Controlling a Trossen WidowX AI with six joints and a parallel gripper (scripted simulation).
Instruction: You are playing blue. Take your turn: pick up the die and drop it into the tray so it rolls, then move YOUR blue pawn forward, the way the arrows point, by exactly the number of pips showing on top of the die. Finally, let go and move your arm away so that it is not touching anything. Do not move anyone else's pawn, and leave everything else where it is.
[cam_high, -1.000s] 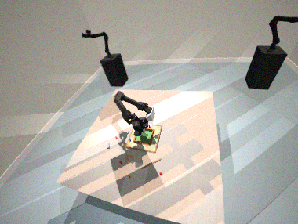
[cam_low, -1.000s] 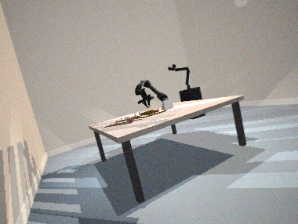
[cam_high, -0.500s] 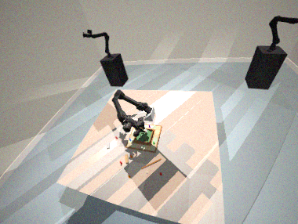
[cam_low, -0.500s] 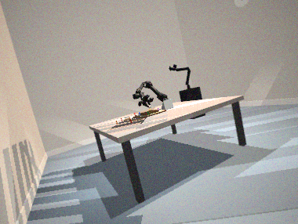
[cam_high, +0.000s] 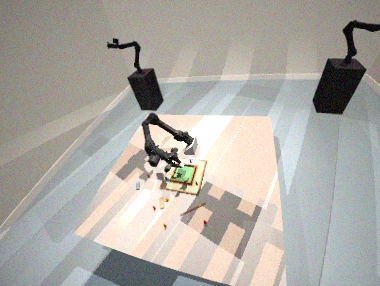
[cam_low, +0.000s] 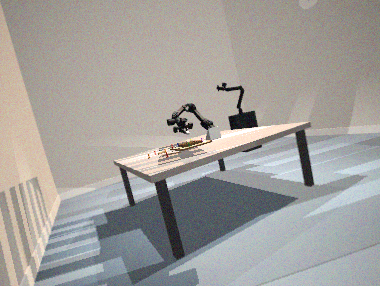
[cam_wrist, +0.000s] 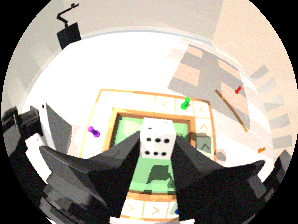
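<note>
Right now my gripper tip is right at the white die. The rest, counted from my gripper tip: purple pawn: 11 cm behind, 1 cm to the left, 9 cm below; then green pawn: 6 cm ahead, 11 cm to the left, 9 cm below; then green tray: 1 cm to the right, 11 cm below.
</note>
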